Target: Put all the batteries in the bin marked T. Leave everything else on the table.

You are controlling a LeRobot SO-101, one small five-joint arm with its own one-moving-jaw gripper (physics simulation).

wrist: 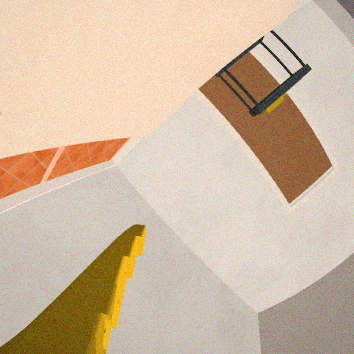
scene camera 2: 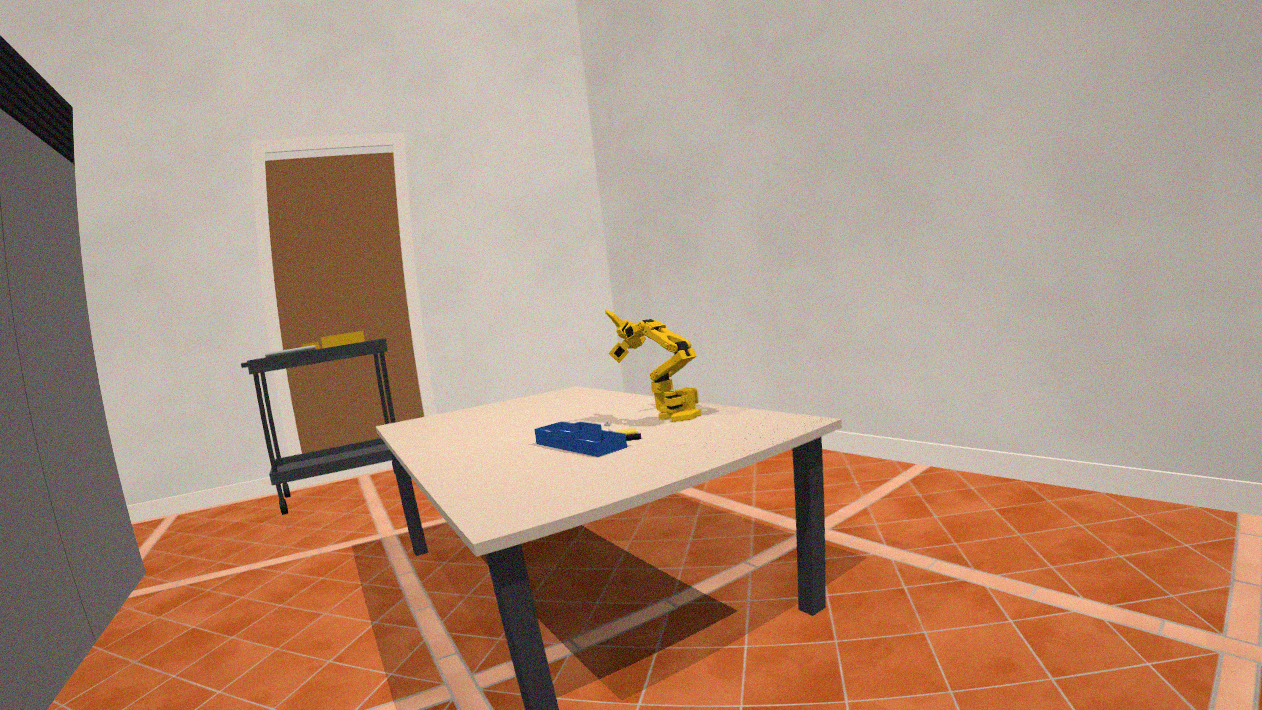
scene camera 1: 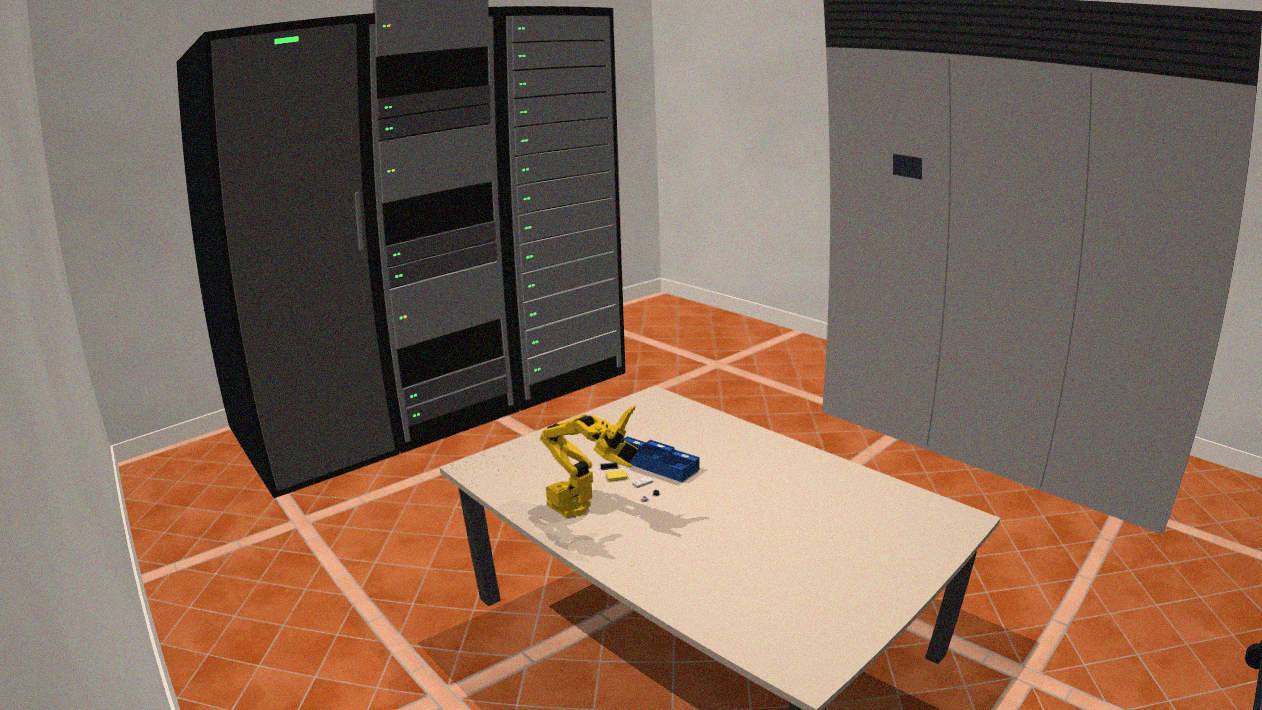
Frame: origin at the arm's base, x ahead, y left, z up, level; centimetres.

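Seen in the pictures: hand, its tool point: (wrist: 144,236) (scene camera 1: 630,464); arm's base, origin of its link: (scene camera 2: 673,418) (scene camera 1: 575,503).
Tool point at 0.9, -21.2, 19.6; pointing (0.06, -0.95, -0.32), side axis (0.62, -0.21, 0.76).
Observation:
Offsets run from my tool point to a thing's top centre, as dx, dy, dz. Level surfaces: height alone.
Several small items lie between the arm's base and the blue bins: a dark block @(+18.0, +29.8, -18.1) (scene camera 1: 608,465) (scene camera 2: 633,436), a yellow block @(+15.9, +24.4, -18.6) (scene camera 1: 615,475), a pale flat piece @(+18.7, +17.1, -18.8) (scene camera 1: 642,483), a small black piece @(+17.2, +10.3, -18.7) (scene camera 1: 655,492) and a small grey piece @(+13.1, +10.3, -18.7) (scene camera 1: 644,498). Which are batteries cannot be told at this size. The joined blue bins @(+28.2, +23.0, -14.9) (scene camera 1: 668,463) (scene camera 2: 564,437) stand beyond them; the letter T cannot be read. My gripper (scene camera 1: 629,411) (scene camera 2: 609,314) is raised above the table, pointing up and away from the items. In the wrist view one notched jaw shows, so it is open, with nothing seen held.
The pale table @(dz -19.6) (scene camera 1: 794,565) (scene camera 2: 494,494) bears the arm, bins and items. Server racks (scene camera 1: 379,17) and a grey cabinet (scene camera 1: 1014,264) stand around it. A dark cart (scene camera 2: 330,353) (wrist: 282,90) stands by a brown door (scene camera 2: 335,238) (wrist: 300,160).

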